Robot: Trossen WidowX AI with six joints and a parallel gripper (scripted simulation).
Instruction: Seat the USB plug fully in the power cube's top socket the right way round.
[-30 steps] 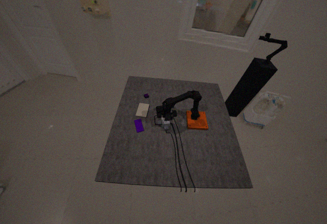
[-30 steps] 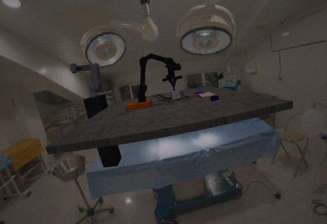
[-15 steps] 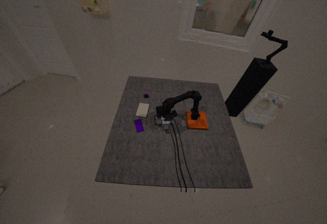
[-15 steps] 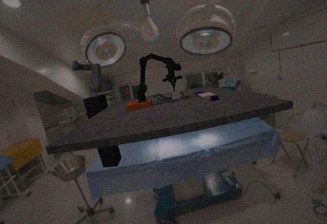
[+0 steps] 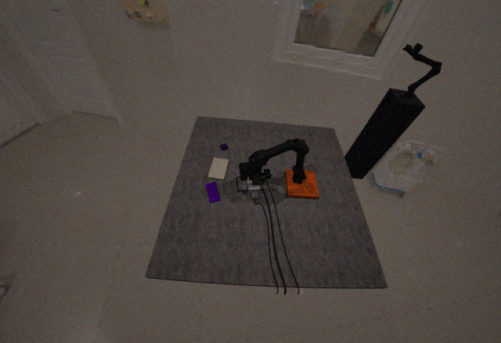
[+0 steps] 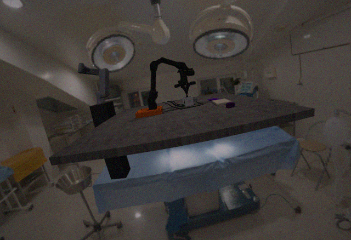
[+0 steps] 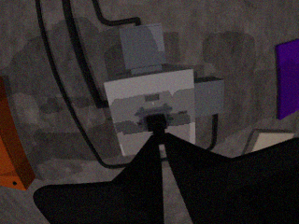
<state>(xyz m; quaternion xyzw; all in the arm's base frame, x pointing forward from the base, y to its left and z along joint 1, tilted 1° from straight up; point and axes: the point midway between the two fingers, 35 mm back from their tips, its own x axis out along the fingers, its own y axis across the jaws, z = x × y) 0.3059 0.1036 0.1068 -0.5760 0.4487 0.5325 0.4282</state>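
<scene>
Right now the black USB plug is 2 cm below my gripper tip. Round my gripper tip: cream card 26 cm ahead, 13 cm to the right, 10 cm below; small purple cube 26 cm ahead, 35 cm to the right, 9 cm below; purple flat card 26 cm ahead, 6 cm to the left, 10 cm below.
</scene>
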